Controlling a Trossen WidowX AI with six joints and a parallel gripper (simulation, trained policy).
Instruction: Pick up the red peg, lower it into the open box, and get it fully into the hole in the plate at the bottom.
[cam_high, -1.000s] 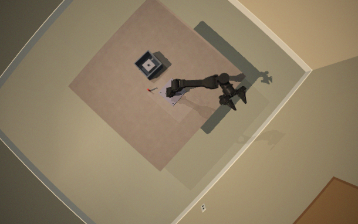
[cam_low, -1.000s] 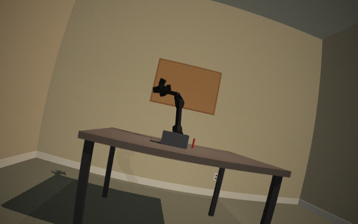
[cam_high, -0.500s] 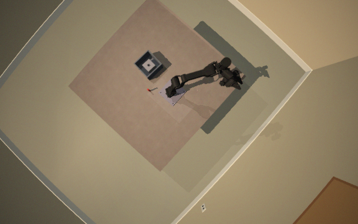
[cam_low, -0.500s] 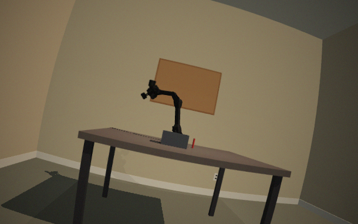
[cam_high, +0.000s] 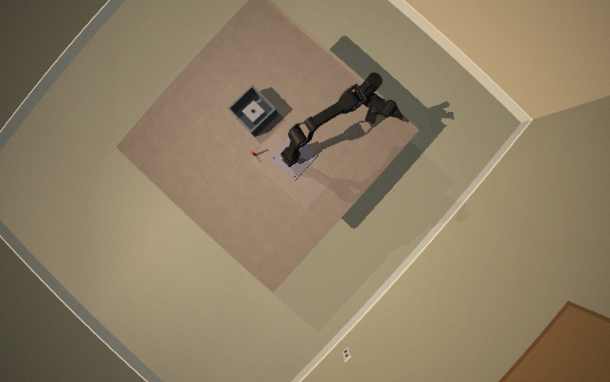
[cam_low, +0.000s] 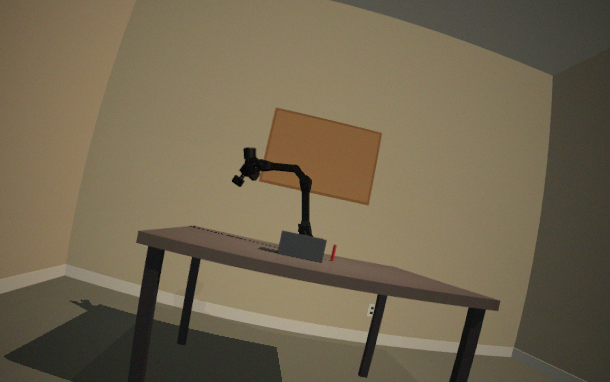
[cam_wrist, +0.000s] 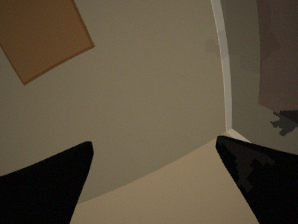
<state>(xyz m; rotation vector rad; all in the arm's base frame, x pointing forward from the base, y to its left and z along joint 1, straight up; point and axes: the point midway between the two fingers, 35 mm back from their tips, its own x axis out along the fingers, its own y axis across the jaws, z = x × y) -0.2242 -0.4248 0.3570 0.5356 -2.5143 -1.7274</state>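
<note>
The red peg is 560 mm to the left of my gripper tip, 420 mm ahead of it and 320 mm below it. Round my gripper tip: plate 590 mm ahead, 390 mm to the left, 310 mm below; then dark box 590 mm ahead, 390 mm to the left, 330 mm below.
</note>
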